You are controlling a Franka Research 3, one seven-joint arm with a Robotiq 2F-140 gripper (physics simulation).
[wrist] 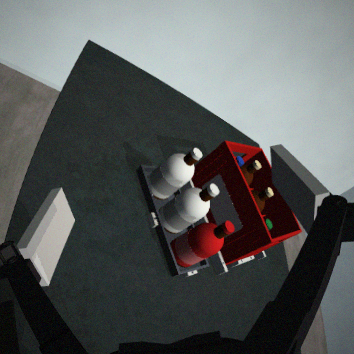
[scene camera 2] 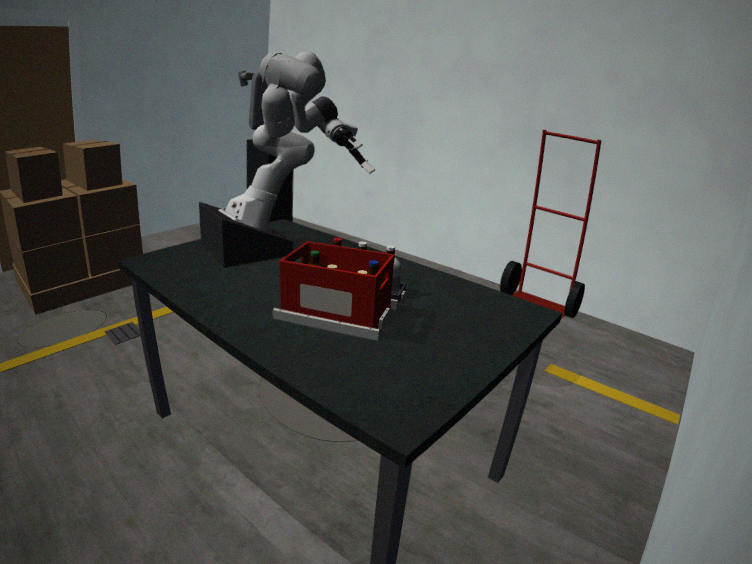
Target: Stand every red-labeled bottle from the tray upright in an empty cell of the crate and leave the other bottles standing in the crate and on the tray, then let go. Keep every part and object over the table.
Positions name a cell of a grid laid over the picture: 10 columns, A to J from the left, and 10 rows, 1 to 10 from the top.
Labels:
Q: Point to a red-labeled bottle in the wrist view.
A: F7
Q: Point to a pale crate rail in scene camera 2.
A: E6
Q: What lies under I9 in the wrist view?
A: My gripper.

